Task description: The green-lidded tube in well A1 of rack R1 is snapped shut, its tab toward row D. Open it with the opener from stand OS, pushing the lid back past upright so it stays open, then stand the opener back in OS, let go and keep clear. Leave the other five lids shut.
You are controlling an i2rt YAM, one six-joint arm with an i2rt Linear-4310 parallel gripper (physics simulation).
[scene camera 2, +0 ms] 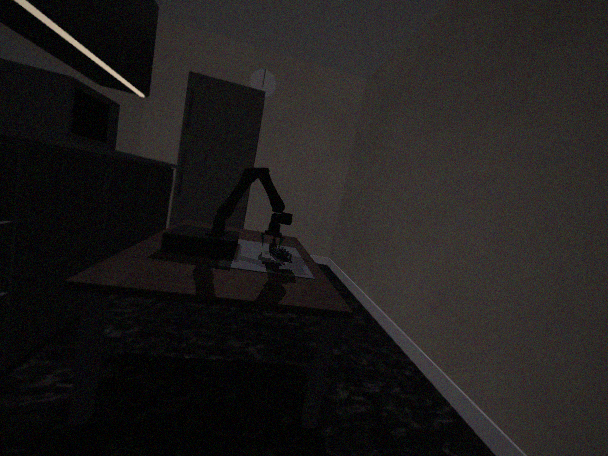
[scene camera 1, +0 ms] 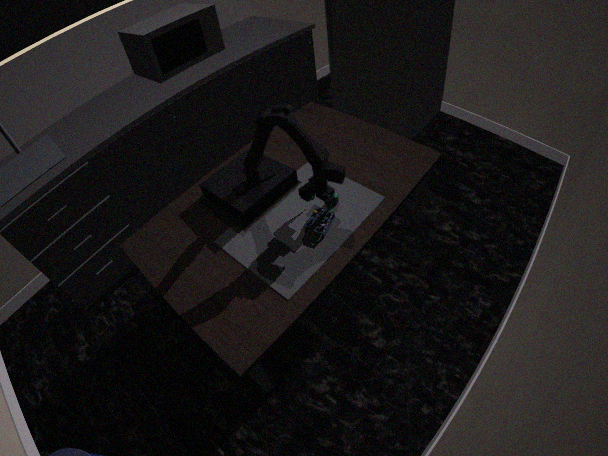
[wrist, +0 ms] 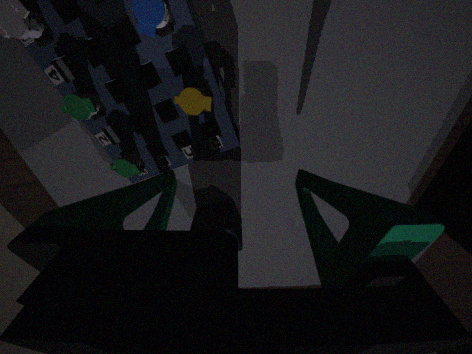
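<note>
The blue rack R1 stands on the pale mat, at the upper left of the wrist view. In its near corner well, A1, the green lid looks down flat on its tube, partly shadowed. Another green lid, a yellow lid, a blue lid and a white lid also show. My gripper is open above the mat beside the rack's near end. A dark object shows below and between the fingers, possibly the opener in stand OS; it is too dark to tell.
The pale mat lies on the brown table. The dark arm base stands at the mat's cabinet side. The arm's shadows fall across the mat and table.
</note>
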